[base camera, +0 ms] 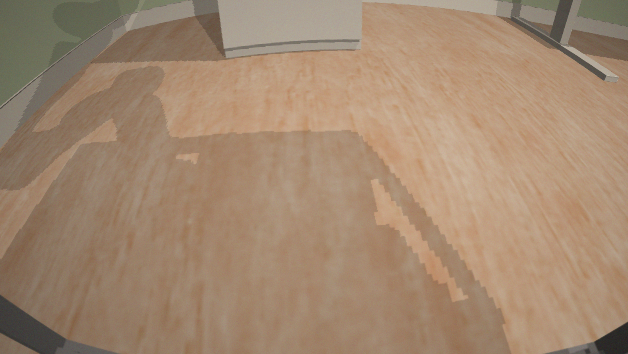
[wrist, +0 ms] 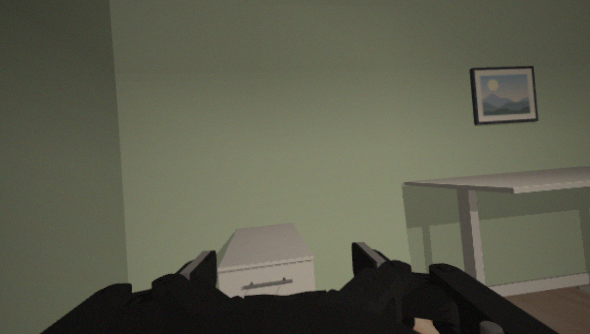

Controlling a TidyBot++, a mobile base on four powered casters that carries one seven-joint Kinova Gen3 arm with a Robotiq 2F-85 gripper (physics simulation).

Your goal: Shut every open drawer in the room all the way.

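Places are measured from the arm's base along level axes (x ahead, y left, z up), in centimetres.
Pixels of known places: gripper, fingertip midpoint: (wrist: 285,261).
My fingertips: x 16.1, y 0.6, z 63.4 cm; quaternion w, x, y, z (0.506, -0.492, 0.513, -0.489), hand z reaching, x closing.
Behind a point stands the place of what it marks.
A pale cabinet (base camera: 292,22) @(x 96.6, y 9.0, z -29.9 cm) (wrist: 270,246) @(x 116.4, y 8.9, z 34.0 cm) stands against the green wall. In the wrist view its top and the upper part of its front show between the fingers, with a grey bar handle (wrist: 267,284) @(x 93.2, y 9.4, z 26.8 cm) on the top drawer front. That drawer front looks flush with the cabinet top; the lower part is hidden by the gripper. In the base camera view the cabinet's lower front and base show at the top, a stretch of floor away. My gripper (wrist: 285,261) @(x 16.1, y 0.6, z 63.5 cm) is open, with its fingers wide apart and nothing between them, well back from the cabinet.
A pale table (wrist: 500,179) @(x 133.1, y -125.0, z 55.3 cm) stands right of the cabinet; its leg and foot (base camera: 590,62) show at the top right of the base camera view. A framed picture (wrist: 505,95) @(x 180.8, y -180.7, z 116.4 cm) hangs above it. A wall (wrist: 60,150) @(x 114.2, y 99.0, z 86.8 cm) rises at the left. The robot's shadow lies on the wooden floor (base camera: 500,150) @(x 55.0, y -32.6, z -39.7 cm).
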